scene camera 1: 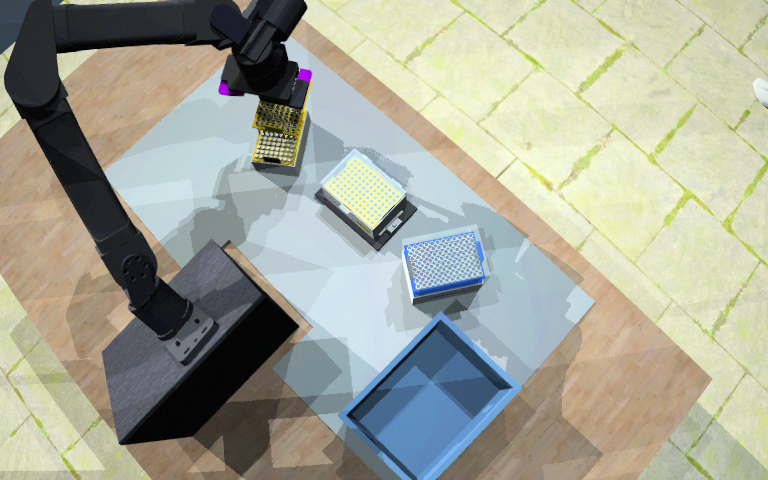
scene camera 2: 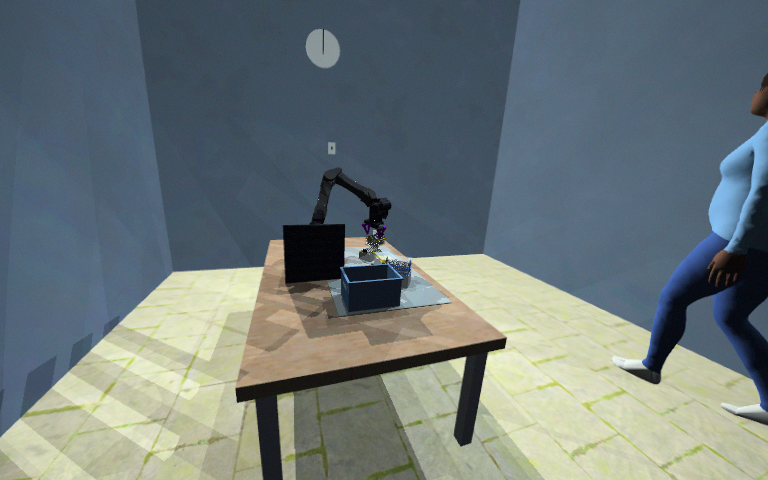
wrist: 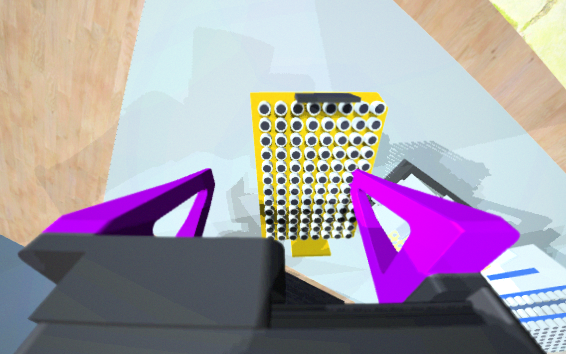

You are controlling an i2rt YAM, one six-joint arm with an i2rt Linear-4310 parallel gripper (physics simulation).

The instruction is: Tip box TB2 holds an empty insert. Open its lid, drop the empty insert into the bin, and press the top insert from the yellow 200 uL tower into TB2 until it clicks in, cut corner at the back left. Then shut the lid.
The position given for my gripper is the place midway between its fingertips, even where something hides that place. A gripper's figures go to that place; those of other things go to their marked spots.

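My gripper (wrist: 282,176), 130 mm from the lens. Grey mat (wrist: 186,107), 290 mm from the lens. Tip box TB2 (wrist: 406,174), 290 mm from the lens.
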